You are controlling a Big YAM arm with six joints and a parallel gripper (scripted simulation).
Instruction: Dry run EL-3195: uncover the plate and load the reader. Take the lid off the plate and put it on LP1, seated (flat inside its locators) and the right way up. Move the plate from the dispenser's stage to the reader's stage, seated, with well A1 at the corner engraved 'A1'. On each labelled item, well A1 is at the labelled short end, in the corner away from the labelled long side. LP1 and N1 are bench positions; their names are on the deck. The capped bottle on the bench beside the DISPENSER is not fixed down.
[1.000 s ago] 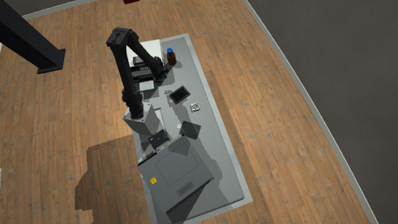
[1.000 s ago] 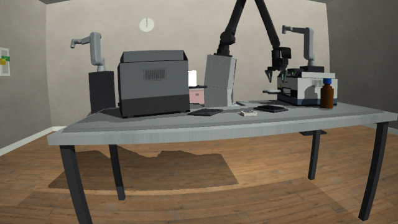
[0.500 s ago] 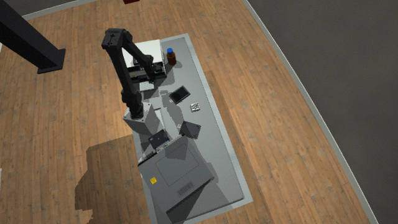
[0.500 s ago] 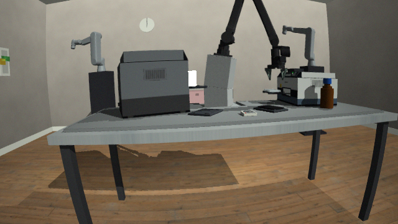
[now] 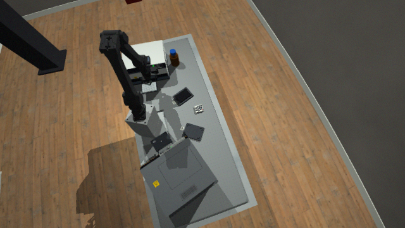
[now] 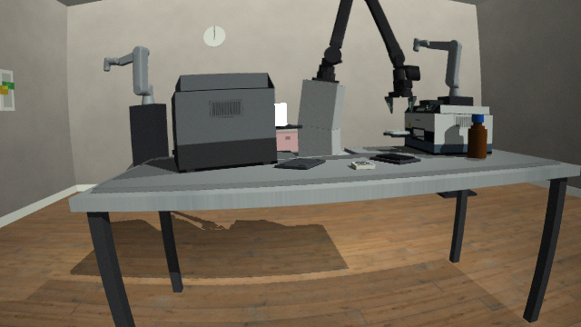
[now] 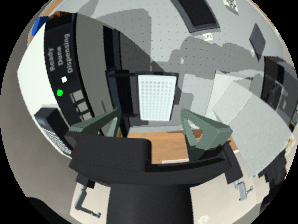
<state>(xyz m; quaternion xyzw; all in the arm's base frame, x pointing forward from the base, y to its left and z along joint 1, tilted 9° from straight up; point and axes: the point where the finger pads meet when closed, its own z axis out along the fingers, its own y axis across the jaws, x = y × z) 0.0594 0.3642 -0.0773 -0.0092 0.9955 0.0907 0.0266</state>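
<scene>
My gripper is now 30 mm past the lidded plate, 10 mm to the left of it and 100 mm above it. Round my hand: brown capped bottle (240 mm ahead, 280 mm to the left, 70 mm below).
</scene>
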